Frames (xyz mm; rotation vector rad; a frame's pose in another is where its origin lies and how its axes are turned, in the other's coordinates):
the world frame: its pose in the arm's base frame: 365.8 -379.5 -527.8 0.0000 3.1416 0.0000
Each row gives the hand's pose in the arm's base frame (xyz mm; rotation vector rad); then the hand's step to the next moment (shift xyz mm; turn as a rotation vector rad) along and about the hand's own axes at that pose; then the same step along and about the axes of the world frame.
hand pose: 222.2 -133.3 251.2 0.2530 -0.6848 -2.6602
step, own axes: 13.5 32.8 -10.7 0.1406 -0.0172 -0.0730
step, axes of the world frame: -0.9 -36.6 -6.0 0.1144 -0.0741 0.0826
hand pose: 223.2 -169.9 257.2 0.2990 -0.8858 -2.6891
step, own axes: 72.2 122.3 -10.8 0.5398 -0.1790 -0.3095
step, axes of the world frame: 38.7 -124.2 -58.1 0.4545 -0.2137 0.4086
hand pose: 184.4 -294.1 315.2 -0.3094 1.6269 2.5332
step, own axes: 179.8 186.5 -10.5 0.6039 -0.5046 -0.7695
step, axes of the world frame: 212.1 -89.8 -119.1 0.3998 -0.4967 0.8972
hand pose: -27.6 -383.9 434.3 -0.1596 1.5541 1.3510
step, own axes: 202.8 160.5 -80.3 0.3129 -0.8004 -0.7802
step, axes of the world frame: 247.8 93.4 56.4 0.0749 -0.7544 0.8790
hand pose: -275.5 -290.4 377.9 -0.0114 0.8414 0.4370
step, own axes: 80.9 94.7 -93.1 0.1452 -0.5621 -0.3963
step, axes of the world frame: 55.6 99.5 105.8 -0.0129 -0.5300 0.4615
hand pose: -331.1 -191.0 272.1 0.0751 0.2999 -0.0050
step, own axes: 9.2 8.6 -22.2 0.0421 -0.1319 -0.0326
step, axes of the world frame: -2.4 10.3 23.2 -0.0285 -0.1288 0.0531
